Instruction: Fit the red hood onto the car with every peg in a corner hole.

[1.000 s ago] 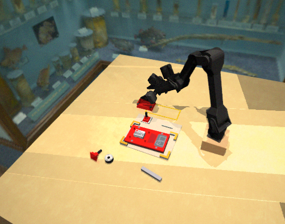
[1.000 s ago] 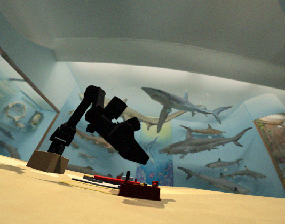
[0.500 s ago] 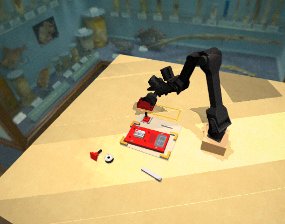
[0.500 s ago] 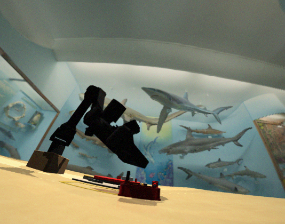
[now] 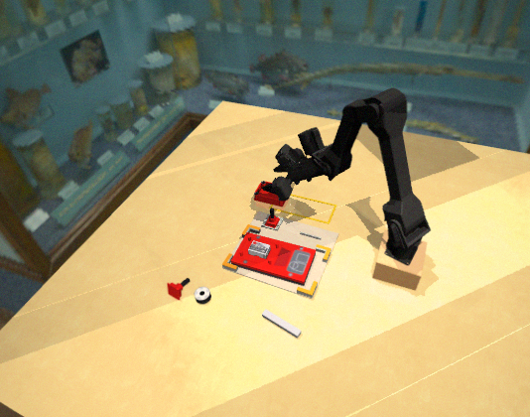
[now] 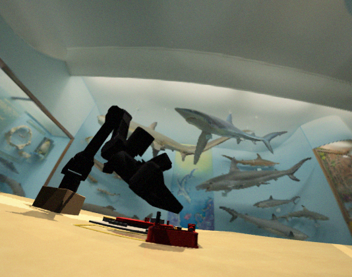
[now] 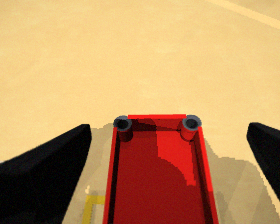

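Now: gripper tip 5 cm above the red hood and 1 cm past it. From my gripper tip the other things lie so: grey engine block 23 cm to the left, 12 cm behind, 4 cm below; then grey wheel 40 cm to the left, 8 cm behind, 5 cm below.
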